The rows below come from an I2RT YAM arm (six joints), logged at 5 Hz.
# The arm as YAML. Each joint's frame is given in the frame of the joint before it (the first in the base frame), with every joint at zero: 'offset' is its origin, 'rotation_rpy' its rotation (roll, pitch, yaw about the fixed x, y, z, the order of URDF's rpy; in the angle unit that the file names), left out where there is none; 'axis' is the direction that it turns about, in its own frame. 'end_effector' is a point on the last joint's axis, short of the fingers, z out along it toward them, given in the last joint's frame.
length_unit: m
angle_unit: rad
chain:
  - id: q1
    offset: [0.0, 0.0, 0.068]
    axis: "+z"
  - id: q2
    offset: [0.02, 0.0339, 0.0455]
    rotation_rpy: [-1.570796, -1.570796, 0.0]
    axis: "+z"
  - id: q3
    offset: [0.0, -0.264, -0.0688]
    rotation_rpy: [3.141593, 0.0, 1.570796]
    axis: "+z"
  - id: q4
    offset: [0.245, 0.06, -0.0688]
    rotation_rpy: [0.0, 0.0, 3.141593]
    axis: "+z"
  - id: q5
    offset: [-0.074, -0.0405, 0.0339]
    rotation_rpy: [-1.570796, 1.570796, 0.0]
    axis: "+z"
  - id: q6
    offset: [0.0, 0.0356, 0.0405]
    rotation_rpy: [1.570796, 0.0, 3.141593]
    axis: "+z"
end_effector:
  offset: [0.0, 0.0, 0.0]
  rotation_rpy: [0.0, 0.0, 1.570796]
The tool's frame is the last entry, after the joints.
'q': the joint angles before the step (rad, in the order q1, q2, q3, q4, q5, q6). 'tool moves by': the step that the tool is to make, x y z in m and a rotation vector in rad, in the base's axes. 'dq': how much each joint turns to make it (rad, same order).
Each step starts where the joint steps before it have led.
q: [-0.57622, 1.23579, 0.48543, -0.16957, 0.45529, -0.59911]
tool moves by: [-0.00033, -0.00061, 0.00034, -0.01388, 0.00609, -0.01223]
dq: [-0.00039, 0.00041, 0.00002, 0.00267, 0.01907, 0.00038]
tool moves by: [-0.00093, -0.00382, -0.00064, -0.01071, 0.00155, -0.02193]
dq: [-0.01523, 0.00951, 0.00074, 0.01373, 0.01185, -0.00074]
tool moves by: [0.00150, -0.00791, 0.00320, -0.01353, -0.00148, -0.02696]
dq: [-0.02407, 0.01945, 0.02291, 0.00762, 0.00989, -0.00461]
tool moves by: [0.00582, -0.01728, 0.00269, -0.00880, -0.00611, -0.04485]
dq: [-0.04426, 0.06446, 0.05224, 0.02328, 0.00305, -0.00191]
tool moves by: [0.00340, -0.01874, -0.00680, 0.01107, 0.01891, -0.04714]
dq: [-0.04957, 0.08966, 0.04237, 0.02784, 0.00115, -0.00457]
